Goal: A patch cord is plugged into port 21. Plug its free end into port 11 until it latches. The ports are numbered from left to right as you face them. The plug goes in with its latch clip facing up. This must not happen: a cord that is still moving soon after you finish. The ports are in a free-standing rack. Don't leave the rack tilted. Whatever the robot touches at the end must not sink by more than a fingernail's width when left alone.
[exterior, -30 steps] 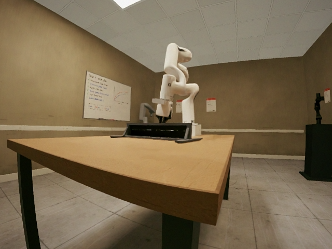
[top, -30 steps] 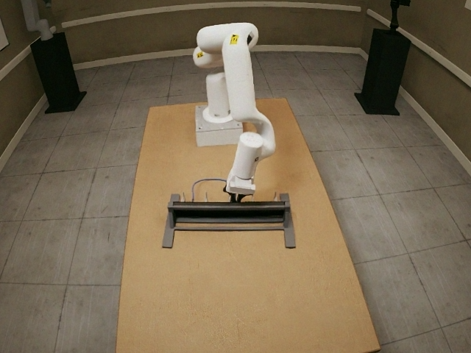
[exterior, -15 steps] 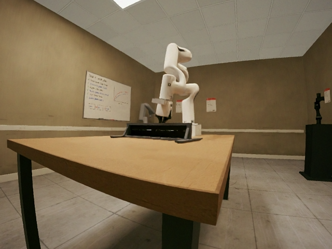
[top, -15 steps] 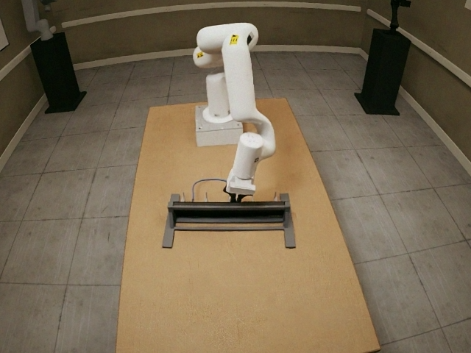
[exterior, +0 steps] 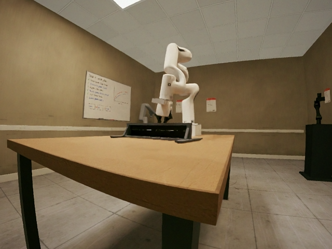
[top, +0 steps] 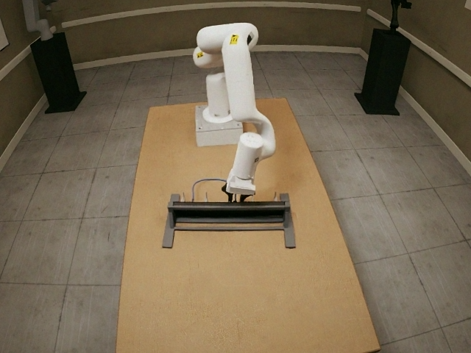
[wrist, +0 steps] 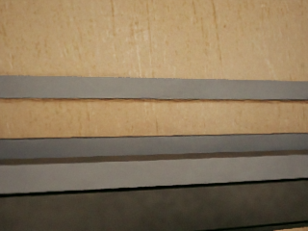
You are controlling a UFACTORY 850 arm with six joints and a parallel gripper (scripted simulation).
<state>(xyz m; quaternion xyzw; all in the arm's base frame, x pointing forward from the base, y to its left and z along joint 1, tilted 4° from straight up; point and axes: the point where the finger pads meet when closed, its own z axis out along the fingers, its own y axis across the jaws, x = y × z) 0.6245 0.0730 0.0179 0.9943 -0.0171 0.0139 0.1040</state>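
Right now the white plug is 2 cm ahead of my hand and 1 cm below it.
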